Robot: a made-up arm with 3 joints.
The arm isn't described. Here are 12 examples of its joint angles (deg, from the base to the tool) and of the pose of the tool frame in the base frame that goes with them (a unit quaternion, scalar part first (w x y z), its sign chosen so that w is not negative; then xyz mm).
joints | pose
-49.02 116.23 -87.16 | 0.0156 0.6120 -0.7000 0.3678 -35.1 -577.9 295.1
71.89 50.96 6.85 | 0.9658 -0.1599 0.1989 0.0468 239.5 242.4 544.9
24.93 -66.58 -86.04 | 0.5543 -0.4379 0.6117 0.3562 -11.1 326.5 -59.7
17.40 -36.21 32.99 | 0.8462 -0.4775 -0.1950 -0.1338 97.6 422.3 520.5
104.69 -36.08 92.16 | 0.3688 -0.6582 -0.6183 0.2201 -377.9 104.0 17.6
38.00 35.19 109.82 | 0.6478 -0.2395 -0.2176 -0.6897 -3.6 120.8 831.4
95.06 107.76 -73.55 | 0.6943 0.4157 0.3548 0.4683 322.8 152.3 591.9
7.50 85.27 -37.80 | 0.6984 0.6520 -0.0808 0.2839 221.6 -310.3 761.5
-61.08 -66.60 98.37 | 0.4382 -0.2490 -0.3107 -0.8059 27.0 179.3 923.5
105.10 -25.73 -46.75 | 0.3277 -0.7093 0.5299 0.3297 -244.8 -36.4 -161.3
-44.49 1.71 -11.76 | 0.9265 0.3516 -0.1289 -0.0381 122.6 -179.4 942.7
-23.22 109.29 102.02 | 0.3898 0.5551 0.4794 -0.5569 -98.8 -485.2 246.1
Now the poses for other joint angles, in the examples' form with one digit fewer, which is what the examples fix.
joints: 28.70 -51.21 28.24
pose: 0.742 -0.641 -0.196 -0.017 52 441 288
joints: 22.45 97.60 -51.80
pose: 0.645 0.660 -0.061 0.380 252 -275 756
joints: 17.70 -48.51 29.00
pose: 0.799 -0.563 -0.195 -0.085 93 445 413
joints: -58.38 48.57 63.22
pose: 0.526 0.648 0.094 -0.543 -141 -528 506
